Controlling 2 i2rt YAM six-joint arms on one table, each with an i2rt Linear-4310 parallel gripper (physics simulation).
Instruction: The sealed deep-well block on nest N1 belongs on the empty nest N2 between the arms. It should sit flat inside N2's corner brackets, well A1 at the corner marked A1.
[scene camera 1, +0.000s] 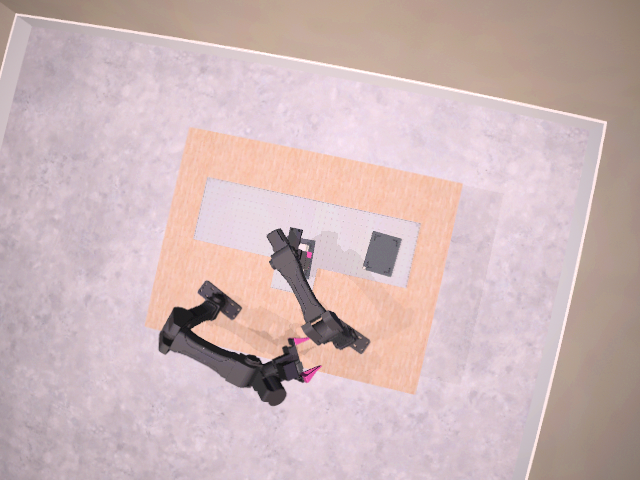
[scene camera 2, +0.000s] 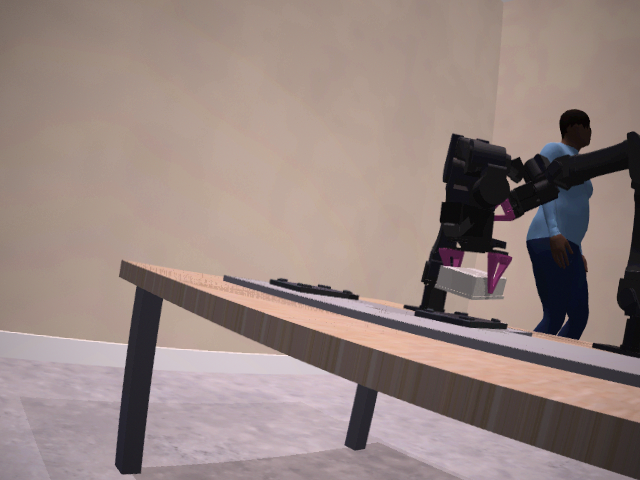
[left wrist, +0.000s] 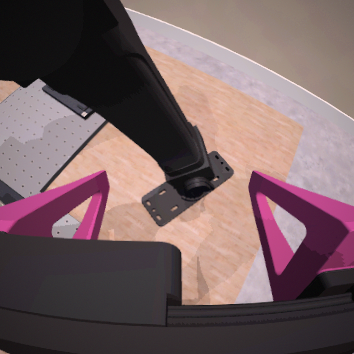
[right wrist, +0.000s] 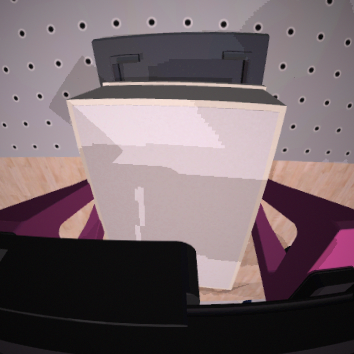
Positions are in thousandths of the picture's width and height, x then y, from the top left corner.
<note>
The left gripper (scene camera 2: 755, 453) is open and holds nothing. The right gripper (scene camera 2: 735, 605) holds a pale block (scene camera 2: 735, 591); nothing else touches it. Further things: a dark nest plate (scene camera 2: 716, 664) and a dark nest plate (scene camera 1: 598, 526).
The pale block also shows in the right wrist view (right wrist: 510, 453). The left gripper is seen too in the left wrist view (left wrist: 504, 504). The right gripper is seen too in the right wrist view (right wrist: 501, 504).
</note>
